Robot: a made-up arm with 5 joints. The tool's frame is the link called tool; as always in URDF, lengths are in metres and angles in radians.
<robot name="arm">
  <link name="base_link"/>
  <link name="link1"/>
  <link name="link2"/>
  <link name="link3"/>
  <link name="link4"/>
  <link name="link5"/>
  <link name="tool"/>
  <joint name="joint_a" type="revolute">
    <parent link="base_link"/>
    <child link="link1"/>
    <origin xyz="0 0 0.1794" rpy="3.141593 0 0"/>
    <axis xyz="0 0 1"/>
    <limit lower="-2.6" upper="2.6" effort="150" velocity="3"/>
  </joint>
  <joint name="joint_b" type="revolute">
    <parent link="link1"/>
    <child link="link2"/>
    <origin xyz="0.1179 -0.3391 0.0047" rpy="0 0 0"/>
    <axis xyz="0 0 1"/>
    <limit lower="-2.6" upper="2.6" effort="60" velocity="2.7"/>
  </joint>
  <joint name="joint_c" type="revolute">
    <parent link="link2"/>
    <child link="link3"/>
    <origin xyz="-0.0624 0.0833 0.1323" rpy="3.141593 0 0"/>
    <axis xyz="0 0 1"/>
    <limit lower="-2.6" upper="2.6" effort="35" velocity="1.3"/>
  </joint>
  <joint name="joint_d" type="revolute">
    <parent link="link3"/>
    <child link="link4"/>
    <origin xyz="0.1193 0.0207 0.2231" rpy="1.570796 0 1.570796"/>
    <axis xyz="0 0 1"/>
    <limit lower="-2.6" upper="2.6" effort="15" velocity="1.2"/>
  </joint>
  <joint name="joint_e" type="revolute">
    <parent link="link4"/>
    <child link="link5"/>
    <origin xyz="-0.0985 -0.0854 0.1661" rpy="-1.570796 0 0"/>
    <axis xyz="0 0 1"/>
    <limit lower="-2.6" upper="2.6" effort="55" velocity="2.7"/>
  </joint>
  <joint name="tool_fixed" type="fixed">
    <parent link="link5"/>
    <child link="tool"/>
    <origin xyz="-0.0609 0.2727 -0.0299" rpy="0 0 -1.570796"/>
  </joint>
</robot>
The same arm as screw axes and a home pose.
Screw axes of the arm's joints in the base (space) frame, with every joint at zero. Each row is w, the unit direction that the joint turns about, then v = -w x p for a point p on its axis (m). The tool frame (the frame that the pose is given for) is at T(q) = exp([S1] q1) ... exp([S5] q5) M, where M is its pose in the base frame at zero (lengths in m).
S1: w 0 0 -1 v 0.0000 0.0000 0.0000
S2: w 0 0 -1 v -0.3391 0.1179 0.0000
S3: w 0 0 1 v 0.2558 -0.0555 0.0000
S4: w 1 0 0 v 0.0000 0.2655 -0.2765
S5: w 0 0 1 v 0.1780 -0.3409 0.0000
M: xyz 0.0682 0.1171 0.1502 (m) quaternion w x y z 1 0 0 0
Joint limits (deg, base to tool): -148.97..148.97 -148.97..148.97 -148.97..148.97 -148.97..148.97 -148.97..148.97

